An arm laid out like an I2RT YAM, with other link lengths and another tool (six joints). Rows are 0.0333 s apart.
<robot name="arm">
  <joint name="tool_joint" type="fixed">
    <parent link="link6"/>
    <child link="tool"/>
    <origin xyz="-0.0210 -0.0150 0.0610" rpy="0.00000 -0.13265 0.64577"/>
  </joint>
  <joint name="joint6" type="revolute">
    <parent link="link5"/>
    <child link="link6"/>
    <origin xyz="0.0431 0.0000 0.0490" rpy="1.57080 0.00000 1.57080"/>
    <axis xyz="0 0 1"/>
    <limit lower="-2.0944" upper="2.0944"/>
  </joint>
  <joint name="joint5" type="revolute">
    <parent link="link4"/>
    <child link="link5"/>
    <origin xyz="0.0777 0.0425 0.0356" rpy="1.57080 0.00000 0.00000"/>
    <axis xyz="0 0 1"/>
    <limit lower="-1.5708" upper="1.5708"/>
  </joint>
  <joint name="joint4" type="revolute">
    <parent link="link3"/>
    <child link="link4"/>
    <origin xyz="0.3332 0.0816 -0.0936" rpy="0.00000 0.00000 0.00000"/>
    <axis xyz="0 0 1"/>
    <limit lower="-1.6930" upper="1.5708"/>
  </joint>
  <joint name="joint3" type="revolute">
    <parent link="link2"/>
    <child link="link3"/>
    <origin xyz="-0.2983 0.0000 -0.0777" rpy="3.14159 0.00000 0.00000"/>
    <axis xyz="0 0 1"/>
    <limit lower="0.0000" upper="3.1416"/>
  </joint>
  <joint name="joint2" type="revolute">
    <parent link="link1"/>
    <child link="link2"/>
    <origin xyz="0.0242 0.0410 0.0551" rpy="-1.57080 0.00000 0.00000"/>
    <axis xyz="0 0 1"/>
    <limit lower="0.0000" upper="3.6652"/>
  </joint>
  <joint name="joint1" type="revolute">
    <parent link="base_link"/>
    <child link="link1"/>
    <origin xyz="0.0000 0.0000 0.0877" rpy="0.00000 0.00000 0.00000"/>
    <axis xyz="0 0 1"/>
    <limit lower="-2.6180" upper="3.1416"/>
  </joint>
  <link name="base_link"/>
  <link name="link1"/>
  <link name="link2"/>
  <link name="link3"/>
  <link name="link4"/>
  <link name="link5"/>
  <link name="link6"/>
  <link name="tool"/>
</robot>
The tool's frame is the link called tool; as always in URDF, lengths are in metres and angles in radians.
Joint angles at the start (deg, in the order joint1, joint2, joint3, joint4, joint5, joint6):
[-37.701, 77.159, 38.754, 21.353, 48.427, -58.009]
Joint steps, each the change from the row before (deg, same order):
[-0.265, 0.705, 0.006, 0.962, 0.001, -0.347]
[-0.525, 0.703, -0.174, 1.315, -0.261, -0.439]
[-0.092, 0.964, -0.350, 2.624, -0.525, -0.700]
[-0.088, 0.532, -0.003, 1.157, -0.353, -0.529]
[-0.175, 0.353, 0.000, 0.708, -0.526, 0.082]
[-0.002, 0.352, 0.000, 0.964, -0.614, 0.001]
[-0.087, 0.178, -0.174, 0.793, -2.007, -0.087]
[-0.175, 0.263, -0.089, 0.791, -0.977, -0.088]
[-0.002, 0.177, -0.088, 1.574, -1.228, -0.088]
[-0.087, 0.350, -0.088, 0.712, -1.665, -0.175]
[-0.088, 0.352, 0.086, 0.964, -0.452, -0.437]
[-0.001, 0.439, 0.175, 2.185, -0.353, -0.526]
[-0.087, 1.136, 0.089, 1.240, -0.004, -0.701]
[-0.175, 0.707, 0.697, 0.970, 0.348, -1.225]
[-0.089, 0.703, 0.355, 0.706, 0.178, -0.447]
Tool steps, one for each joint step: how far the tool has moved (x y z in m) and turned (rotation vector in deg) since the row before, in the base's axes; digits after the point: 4 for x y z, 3 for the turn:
[0.0002, -0.0027, -0.0024, -0.176, 0.133, -0.199]
[-0.0010, -0.0038, -0.0030, -0.230, 0.041, -0.192]
[0.0024, -0.0019, -0.0029, -0.735, -0.425, 0.540]
[0.0015, -0.0014, -0.0009, -0.345, -0.022, 0.344]
[0.0009, -0.0014, -0.0007, -0.117, -0.439, 0.321]
[0.0022, -0.0005, 0.0000, -0.270, -0.569, 0.594]
[0.0033, 0.0006, -0.0010, 0.073, -0.546, 1.881]
[0.0013, -0.0008, -0.0006, -0.118, -0.391, 0.792]
[0.0031, 0.0000, 0.0022, -0.641, -1.089, 1.213]
[0.0029, 0.0002, -0.0016, 0.048, -0.244, 1.572]
[0.0014, -0.0012, 0.0007, -0.454, -0.168, 0.418]
[0.0028, -0.0016, 0.0043, -1.269, -1.010, 0.413]
[0.0015, -0.0023, -0.0043, -0.254, 0.534, -0.005]
[0.0015, -0.0040, 0.0027, -0.871, 0.486, -0.393]
[0.0013, -0.0024, -0.0005, -0.324, 0.176, -0.224]

